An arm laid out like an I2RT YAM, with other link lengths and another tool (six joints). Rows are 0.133 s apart.
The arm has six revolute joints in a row. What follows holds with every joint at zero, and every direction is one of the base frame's. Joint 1 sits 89.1 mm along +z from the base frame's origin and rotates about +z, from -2.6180 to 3.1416 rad. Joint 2 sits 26.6 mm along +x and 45.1 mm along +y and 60.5 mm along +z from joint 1 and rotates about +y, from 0.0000 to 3.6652 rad. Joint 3 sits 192.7 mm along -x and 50.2 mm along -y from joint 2 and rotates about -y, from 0.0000 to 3.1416 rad. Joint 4 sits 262.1 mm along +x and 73.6 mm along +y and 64.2 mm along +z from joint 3 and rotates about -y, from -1.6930 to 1.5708 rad. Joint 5 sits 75.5 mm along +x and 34.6 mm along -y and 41.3 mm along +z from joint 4 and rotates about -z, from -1.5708 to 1.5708 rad. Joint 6 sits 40.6 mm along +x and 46.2 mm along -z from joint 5 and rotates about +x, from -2.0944 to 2.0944 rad. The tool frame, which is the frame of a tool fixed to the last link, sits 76.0 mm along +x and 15.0 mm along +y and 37.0 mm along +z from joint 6; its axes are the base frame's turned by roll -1.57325, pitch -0.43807 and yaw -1.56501 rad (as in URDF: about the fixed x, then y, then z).
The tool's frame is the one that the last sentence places.
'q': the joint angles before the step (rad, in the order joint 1, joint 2, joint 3, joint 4, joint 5, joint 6). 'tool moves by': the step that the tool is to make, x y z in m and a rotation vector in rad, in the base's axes. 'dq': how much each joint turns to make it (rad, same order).
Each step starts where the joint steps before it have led.
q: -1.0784 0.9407 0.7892 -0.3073 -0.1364 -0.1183
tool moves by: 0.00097 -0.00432 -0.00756 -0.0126 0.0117 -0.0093
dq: 0.0008 0.0192 -0.0183 0.0417 0.0162 -0.0102
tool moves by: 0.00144 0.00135 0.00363 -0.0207 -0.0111 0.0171
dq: -0.0004 -0.0073 -0.0066 0.0218 -0.0158 -0.0076
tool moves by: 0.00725 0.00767 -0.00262 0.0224 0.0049 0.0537
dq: 0.0148 0.0036 0.0068 -0.0269 -0.0379 -0.0110
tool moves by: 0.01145 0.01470 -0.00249 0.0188 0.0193 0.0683
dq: 0.0386 -0.0059 0.0066 -0.0422 -0.0232 -0.0203
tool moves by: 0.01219 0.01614 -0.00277 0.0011 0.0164 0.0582
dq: 0.0514 -0.0121 -0.0080 -0.0169 0.0002 -0.0151
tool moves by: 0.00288 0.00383 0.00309 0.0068 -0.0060 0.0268
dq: 0.0054 0.0016 0.0125 -0.0137 -0.0230 -0.0026
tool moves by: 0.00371 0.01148 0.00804 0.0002 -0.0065 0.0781
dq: 0.0035 -0.0143 0.0203 -0.0392 -0.0680 -0.0322
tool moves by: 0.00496 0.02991 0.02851 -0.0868 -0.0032 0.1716
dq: 0.0185 -0.0535 0.0528 -0.0744 -0.1129 -0.1210
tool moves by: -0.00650 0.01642 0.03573 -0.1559 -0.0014 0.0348
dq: 0.0101 -0.0684 0.0566 -0.0367 0.0153 -0.1004
